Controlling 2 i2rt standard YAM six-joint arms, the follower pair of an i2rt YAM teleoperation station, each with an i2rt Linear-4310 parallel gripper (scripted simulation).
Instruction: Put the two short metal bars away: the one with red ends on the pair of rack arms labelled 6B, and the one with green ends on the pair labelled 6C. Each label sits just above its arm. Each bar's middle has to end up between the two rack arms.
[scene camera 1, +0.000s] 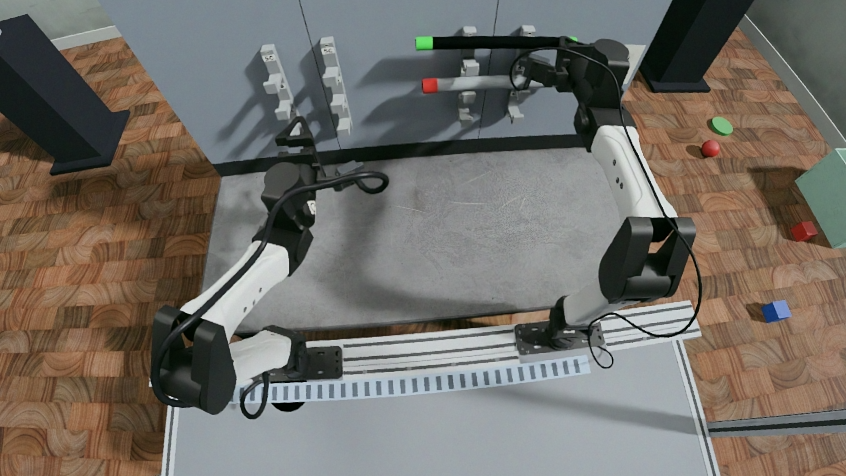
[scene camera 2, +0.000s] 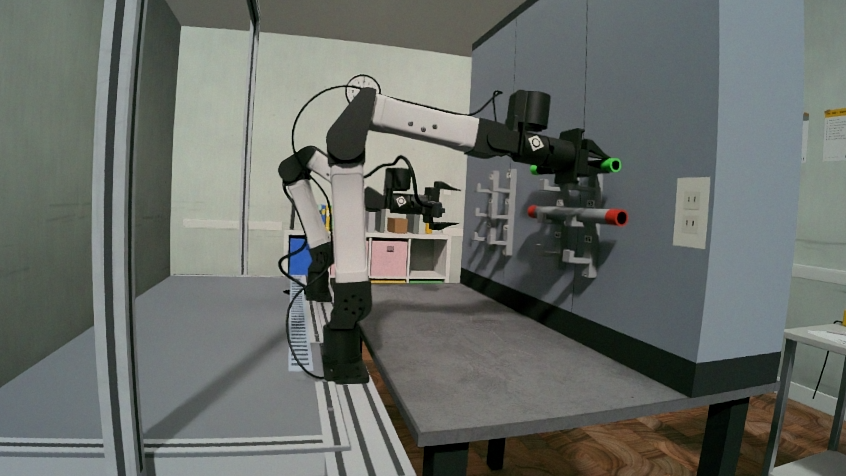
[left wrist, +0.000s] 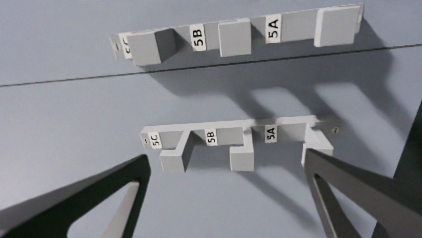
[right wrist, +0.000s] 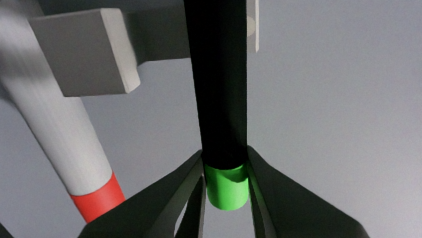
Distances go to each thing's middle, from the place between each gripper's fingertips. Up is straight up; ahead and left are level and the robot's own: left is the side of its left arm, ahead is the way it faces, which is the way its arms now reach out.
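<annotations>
Measured from my right hand: rack strip (scene camera 1: 464, 98) 190 mm to the left, 10 mm ahead, 110 mm below; outlet plate (scene camera 2: 699, 184) 190 mm to the right, 40 mm ahead, 80 mm below; red-ended bar (scene camera 2: 615, 217) 120 mm to the left, 10 mm ahead, 100 mm below. With respect to the green-ended bar (right wrist: 218, 43), my right gripper is 10 mm short of it and 130 mm to the right of it. Going by its middle, the outlet plate is nearer to my right gripper than to my left hand.
Measured from my left hand: green-ended bar 40 cm to the right, 11 cm ahead, 10 cm above; outlet plate 72 cm to the right, 14 cm ahead, 2 cm above; red-ended bar 41 cm to the right, 11 cm ahead; rack strip 34 cm to the right, 11 cm ahead, 1 cm below. Going by its middle, the red-ended bar is nearer to my right gripper than to my left hand.
</annotations>
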